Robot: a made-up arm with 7 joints.
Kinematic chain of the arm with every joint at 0, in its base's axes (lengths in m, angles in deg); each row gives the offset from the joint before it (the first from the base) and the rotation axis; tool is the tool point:
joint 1: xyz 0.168 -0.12 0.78 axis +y
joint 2: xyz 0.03 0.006 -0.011 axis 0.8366 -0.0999 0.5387
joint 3: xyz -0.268 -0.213 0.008 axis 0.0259 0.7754 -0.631
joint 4: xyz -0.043 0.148 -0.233 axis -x
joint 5: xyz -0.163 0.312 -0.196 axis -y
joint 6: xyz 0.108 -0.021 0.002 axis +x
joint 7: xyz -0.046 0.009 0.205 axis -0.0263 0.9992 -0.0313
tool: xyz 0 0.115 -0.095
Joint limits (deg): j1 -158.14..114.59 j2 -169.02..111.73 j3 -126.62..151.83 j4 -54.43..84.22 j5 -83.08..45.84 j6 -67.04..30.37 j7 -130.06..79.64
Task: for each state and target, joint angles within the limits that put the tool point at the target. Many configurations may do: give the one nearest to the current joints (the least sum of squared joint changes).
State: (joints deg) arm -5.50 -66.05 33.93 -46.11 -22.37 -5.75 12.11
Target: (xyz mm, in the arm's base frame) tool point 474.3 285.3 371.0
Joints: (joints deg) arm -59.27 -39.71 22.26 -22.39 -34.76 -53.05 21.10
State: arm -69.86 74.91 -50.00 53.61 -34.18 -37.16 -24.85
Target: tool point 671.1 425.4 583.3
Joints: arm -81.38 67.45 -36.26 61.69 -42.24 -49.69 -25.74
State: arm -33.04 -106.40 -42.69 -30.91 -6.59 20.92 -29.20
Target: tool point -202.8 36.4 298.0
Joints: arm -9.76 -102.59 -60.03 -34.81 10.89 7.76 -19.73
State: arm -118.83 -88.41 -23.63 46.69 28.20 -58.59 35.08
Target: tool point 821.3 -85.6 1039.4
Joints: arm -136.72 -77.40 -5.17 -4.48 37.77 -56.10 15.10
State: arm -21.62 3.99 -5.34 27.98 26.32 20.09 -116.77
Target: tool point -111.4 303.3 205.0
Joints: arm -26.91 3.15 9.10 29.20 45.84 -17.16 -130.06
